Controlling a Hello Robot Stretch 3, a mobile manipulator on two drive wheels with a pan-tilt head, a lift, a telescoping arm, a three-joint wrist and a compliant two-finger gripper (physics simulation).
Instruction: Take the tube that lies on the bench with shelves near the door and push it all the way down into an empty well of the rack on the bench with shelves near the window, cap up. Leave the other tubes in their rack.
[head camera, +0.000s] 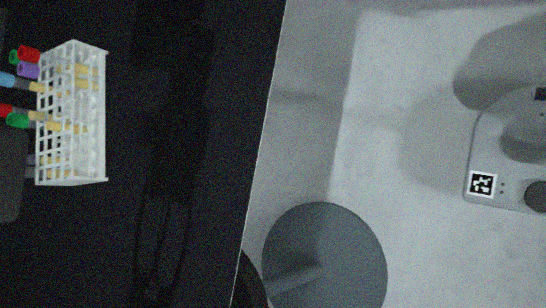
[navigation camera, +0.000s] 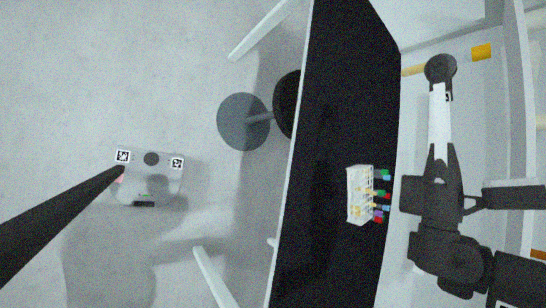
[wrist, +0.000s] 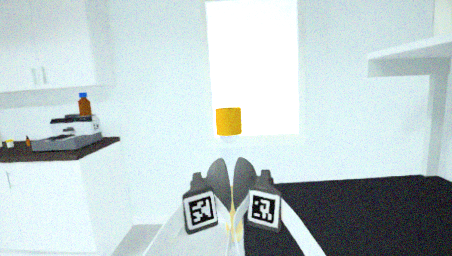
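Pixels of known places: gripper, fingertip midpoint: (navigation camera: 439, 58); robot's base, link origin: (head camera: 540, 195) (navigation camera: 151, 158).
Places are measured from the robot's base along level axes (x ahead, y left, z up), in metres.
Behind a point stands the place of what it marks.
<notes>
The tube with an orange cap (navigation camera: 481, 52) @(y -0.289, x 0.242, z 1.250 m) (wrist: 228, 121) stands upright, cap up, between my fingertips; its yellowish lower end shows past the fingers in the navigation view. My gripper (navigation camera: 441, 67) @(y -0.298, x 0.254, z 1.203 m) (wrist: 231, 175) @(y -0.298, x 0.254, z 1.203 m) is shut on it and points level, beyond the black bench top (navigation camera: 345, 100) @(y -0.503, x 0.321, z 0.914 m) (wrist: 350, 215) in the navigation picture. It does not show in the head view. The white wire-like rack (head camera: 106, 115) @(y -0.573, x -0.002, z 0.921 m) (navigation camera: 350, 187) @(y -0.570, x 0.026, z 0.928 m) stands on the bench, apart from my gripper. It holds several tubes with red, green, purple (head camera: 28, 69) @(y -0.587, x -0.041, z 1.028 m) and light blue caps. Its free wells are hard to make out.
A stool (head camera: 345, 250) @(y -0.497, x 0.284, z 0.030 m) (navigation camera: 235, 121) @(y -0.493, x 0.352, z 0.030 m) stands by the bench edge. My base (head camera: 480, 150) @(y -0.146, x -0.085, z 0.160 m) (navigation camera: 150, 177) @(y -0.010, x -0.094, z 0.159 m) is on the floor beyond it. In the wrist view a window (wrist: 255, 60) is ahead, a shelf (wrist: 410, 57) at right, and a counter with a brown bottle (wrist: 84, 106) at left.
</notes>
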